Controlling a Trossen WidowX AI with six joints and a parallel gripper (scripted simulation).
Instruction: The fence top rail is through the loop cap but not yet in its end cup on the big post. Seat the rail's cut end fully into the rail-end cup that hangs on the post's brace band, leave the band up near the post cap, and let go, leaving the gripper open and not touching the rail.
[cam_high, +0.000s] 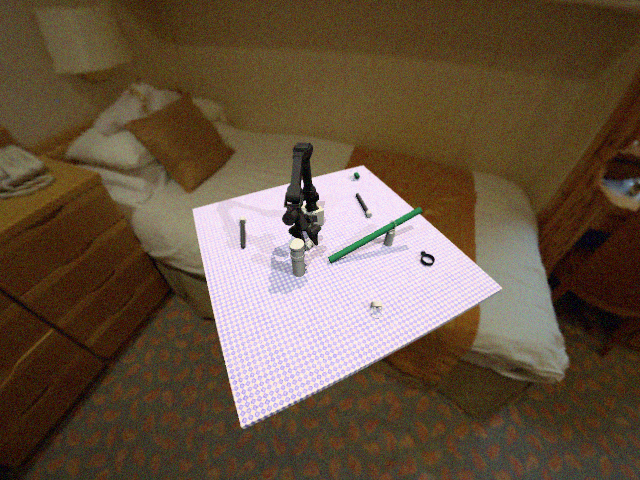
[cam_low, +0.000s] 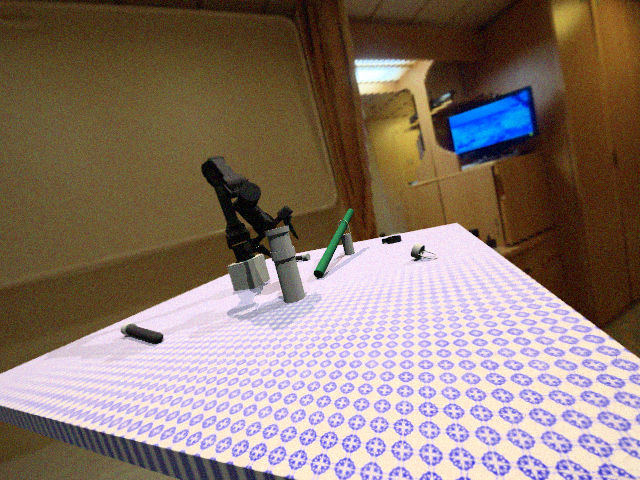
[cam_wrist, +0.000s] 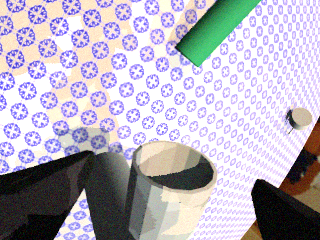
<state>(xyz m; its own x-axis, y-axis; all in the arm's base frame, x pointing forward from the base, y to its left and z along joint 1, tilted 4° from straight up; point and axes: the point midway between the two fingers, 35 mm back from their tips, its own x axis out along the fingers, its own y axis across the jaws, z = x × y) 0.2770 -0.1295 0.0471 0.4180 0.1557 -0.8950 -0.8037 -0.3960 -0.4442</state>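
Right now my gripper tip is 2 cm to the left of the rail-end cup. Also, from my gripper tip: loop cap: 44 cm to the left, 5 cm ahead, 3 cm below.
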